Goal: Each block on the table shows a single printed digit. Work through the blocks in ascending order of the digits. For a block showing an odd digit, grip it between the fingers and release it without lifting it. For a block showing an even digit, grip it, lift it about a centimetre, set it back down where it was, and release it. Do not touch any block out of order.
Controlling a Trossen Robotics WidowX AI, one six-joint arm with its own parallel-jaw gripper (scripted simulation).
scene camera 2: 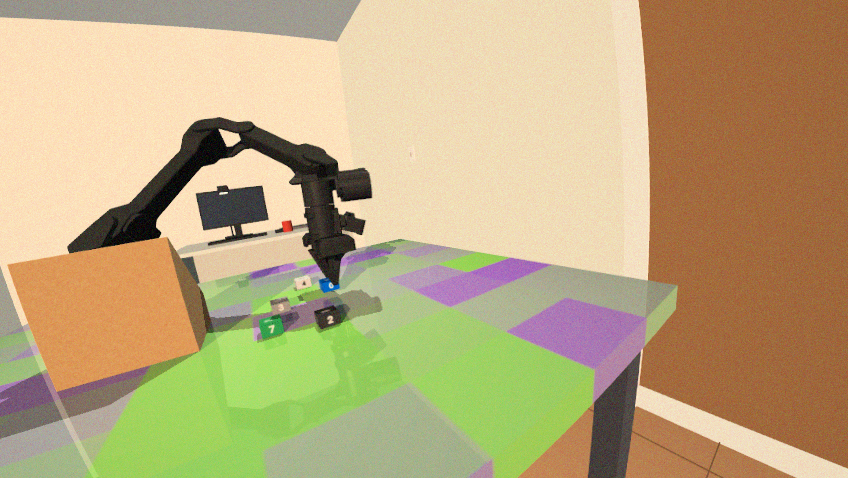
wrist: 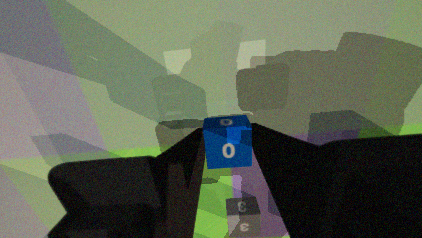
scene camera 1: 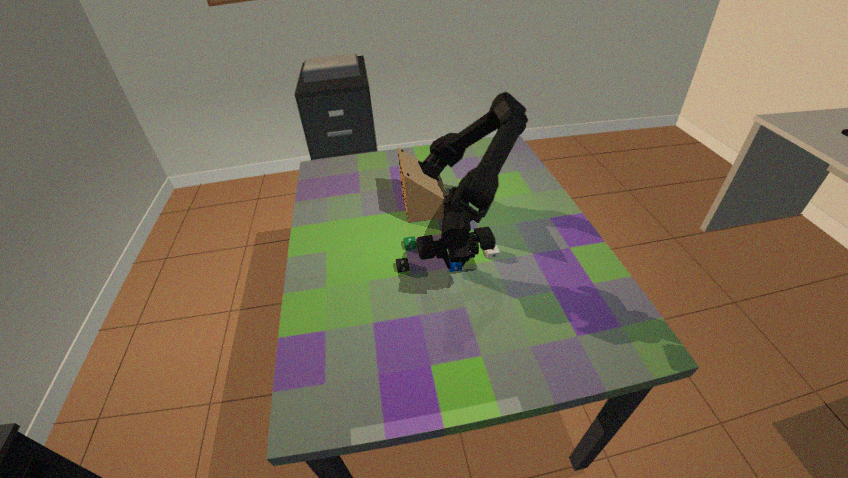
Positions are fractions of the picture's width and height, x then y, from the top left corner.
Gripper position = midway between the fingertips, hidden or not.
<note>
My gripper (scene camera 2: 0.39, 0.59) holds a blue block (wrist: 0.54, 0.59).
My gripper also shows in the wrist view (wrist: 0.54, 0.55).
</note>
